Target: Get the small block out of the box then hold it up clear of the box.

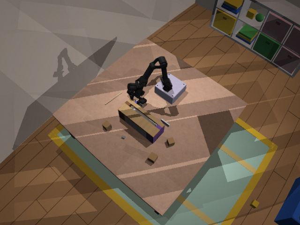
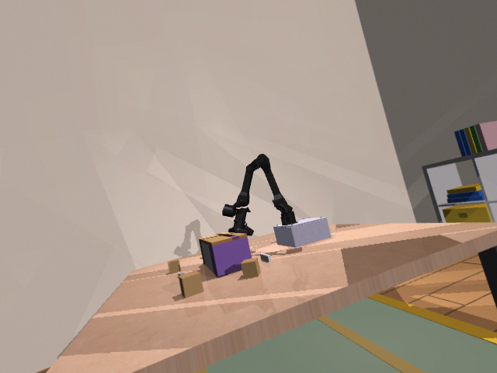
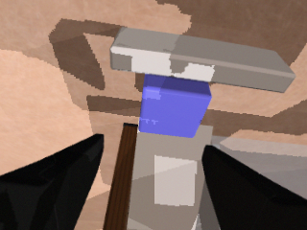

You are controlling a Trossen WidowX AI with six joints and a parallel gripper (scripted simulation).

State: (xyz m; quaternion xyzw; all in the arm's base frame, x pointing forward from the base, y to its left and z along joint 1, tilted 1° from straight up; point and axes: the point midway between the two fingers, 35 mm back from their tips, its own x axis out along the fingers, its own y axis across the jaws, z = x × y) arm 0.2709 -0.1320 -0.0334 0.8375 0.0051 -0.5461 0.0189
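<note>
My gripper tip is now 2 cm past the blue block, 1 cm to the right of it and 2 cm above it. Round my gripper tip: thin stick (7 cm ahead, 19 cm to the right, 3 cm below); grey piece (28 cm ahead, 15 cm to the left, 3 cm below); tan-topped box (5 cm ahead, 17 cm to the left, 2 cm above).
</note>
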